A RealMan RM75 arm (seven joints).
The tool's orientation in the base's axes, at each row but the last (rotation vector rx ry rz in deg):
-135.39, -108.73, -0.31
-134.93, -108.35, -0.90
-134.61, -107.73, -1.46
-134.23, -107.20, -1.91
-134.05, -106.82, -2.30
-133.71, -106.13, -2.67
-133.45, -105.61, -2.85
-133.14, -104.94, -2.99
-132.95, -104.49, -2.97
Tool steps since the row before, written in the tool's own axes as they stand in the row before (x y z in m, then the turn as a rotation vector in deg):
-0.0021, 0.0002, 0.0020, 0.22, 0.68, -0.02
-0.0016, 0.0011, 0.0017, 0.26, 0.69, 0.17
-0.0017, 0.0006, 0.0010, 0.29, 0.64, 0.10
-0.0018, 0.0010, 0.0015, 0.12, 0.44, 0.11
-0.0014, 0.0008, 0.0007, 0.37, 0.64, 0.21
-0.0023, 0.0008, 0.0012, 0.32, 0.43, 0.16
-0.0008, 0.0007, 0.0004, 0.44, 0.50, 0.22
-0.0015, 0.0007, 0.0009, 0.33, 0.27, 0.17
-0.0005, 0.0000, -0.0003, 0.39, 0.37, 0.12
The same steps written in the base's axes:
-0.0004, -0.0019, -0.0022, 0.71, 0.07, -0.02
0.0006, -0.0016, -0.0019, 0.72, 0.12, -0.21
0.0001, -0.0017, -0.0012, 0.68, 0.16, -0.13
0.0005, -0.0018, -0.0018, 0.45, 0.04, -0.14
0.0004, -0.0014, -0.0009, 0.69, 0.25, -0.23
0.0002, -0.0022, -0.0016, 0.48, 0.24, -0.16
0.0005, -0.0009, -0.0006, 0.57, 0.35, -0.22
0.0002, -0.0015, -0.0012, 0.33, 0.28, -0.15
-0.0001, -0.0005, 0.0002, 0.44, 0.31, -0.11

